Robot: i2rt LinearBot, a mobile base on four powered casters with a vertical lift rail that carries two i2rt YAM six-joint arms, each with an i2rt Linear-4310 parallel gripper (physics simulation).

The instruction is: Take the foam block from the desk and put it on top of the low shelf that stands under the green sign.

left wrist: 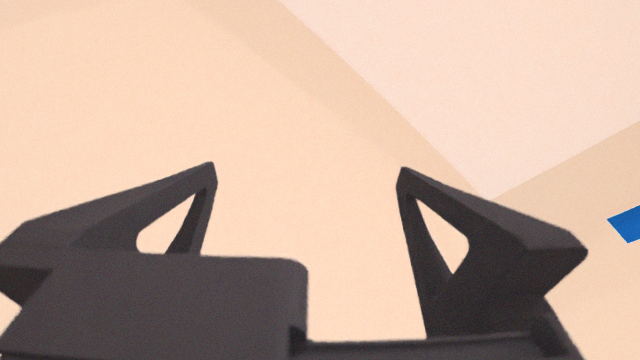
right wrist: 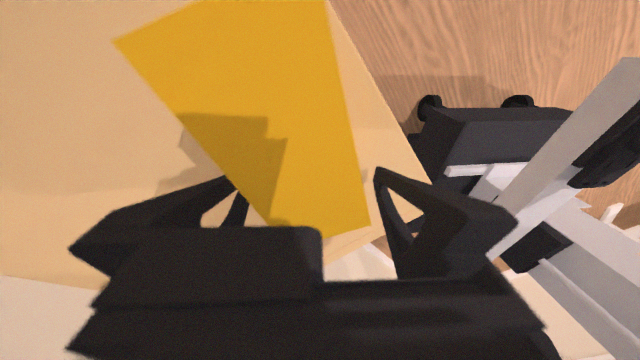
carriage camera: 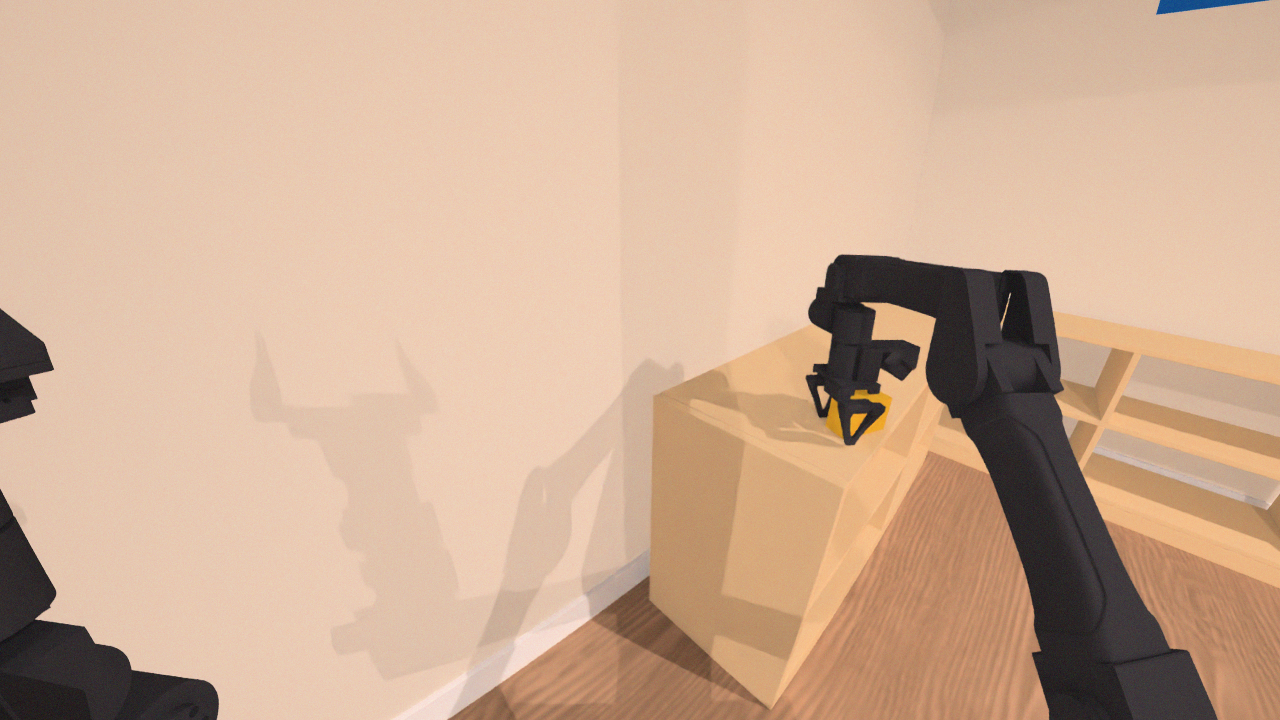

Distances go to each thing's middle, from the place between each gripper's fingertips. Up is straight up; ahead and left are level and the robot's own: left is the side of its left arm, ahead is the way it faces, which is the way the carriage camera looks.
Labels:
Right now my left hand is 71 cm to the left of the yellow foam block (carriage camera: pixel 884 399), 43 cm short of it and 35 cm above it.
The yellow foam block lies 4 cm to the right of my right hand, 3 cm above it and 1 cm ahead of it.

